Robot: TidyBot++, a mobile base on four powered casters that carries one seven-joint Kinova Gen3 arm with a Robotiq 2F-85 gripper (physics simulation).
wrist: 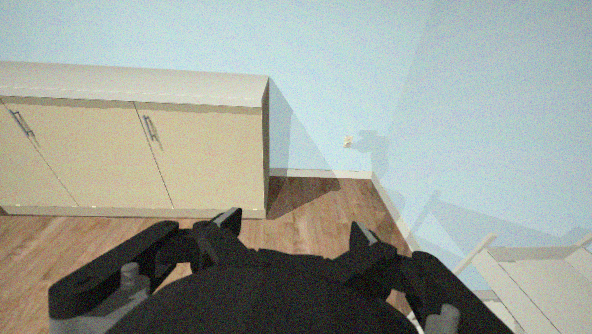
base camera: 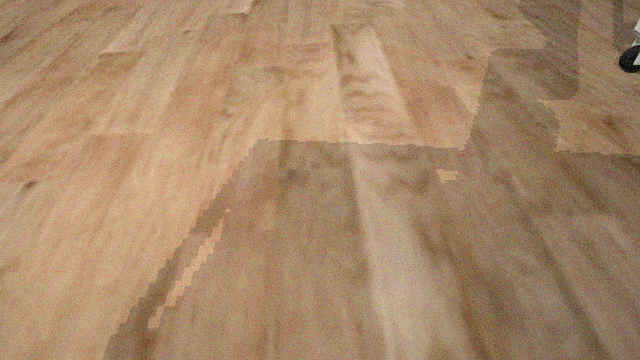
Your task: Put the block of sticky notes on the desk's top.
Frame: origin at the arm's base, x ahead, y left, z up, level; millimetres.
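Seen in the pictures: gripper, between the fingertips: [wrist: 295,226].
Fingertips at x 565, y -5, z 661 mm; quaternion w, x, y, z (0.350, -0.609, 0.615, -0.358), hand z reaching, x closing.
Observation:
A point is followed by its place in that frame.
My gripper [wrist: 295,226] {x 565, y -5, z 661 mm} is open, with its two black fingers wide apart at the bottom of the wrist view and no object between them. The block of sticky notes does not show in the base camera view or the wrist view. No desk that I can make out shows in either view.
A cream cabinet [wrist: 210,155] {x 1373, y 503, z 183 mm} with dark handles stands against the blue wall [wrist: 320,60] {x 2055, y -61, z 630 mm}, left in the wrist view. A white cart [wrist: 545,280] {x 791, y -727, z 266 mm} stands at the lower right; a black caster wheel [base camera: 630,59] {x 817, y -534, z -367 mm} shows at the base view's right edge. Shadows fall across the wooden floor [base camera: 150,165] {x 486, y 297, z -397 mm}.

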